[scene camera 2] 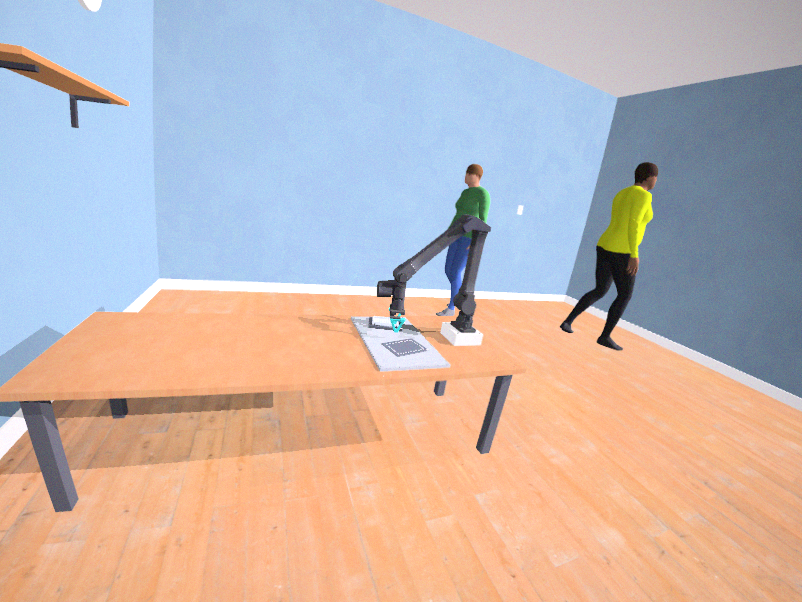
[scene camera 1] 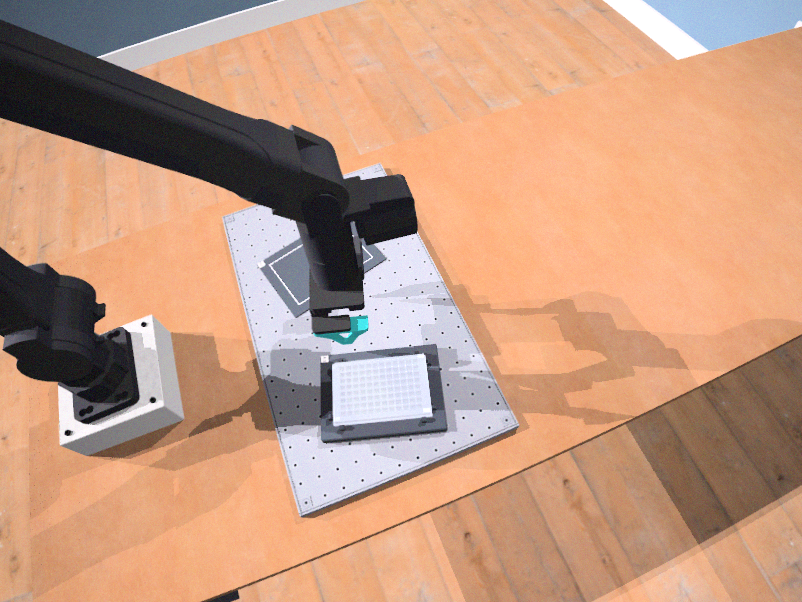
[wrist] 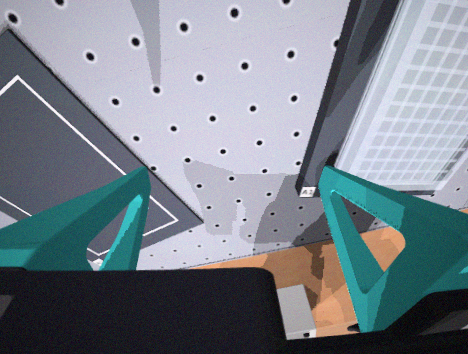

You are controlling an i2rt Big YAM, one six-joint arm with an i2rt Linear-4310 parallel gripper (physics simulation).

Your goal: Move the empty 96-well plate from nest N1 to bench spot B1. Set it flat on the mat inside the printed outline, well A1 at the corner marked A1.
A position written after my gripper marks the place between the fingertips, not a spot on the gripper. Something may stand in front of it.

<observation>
My gripper (scene camera 1: pixel 345 312) is open, with nothing in its grasp. Also in view: a well plate (scene camera 1: pixel 396 388).
</observation>
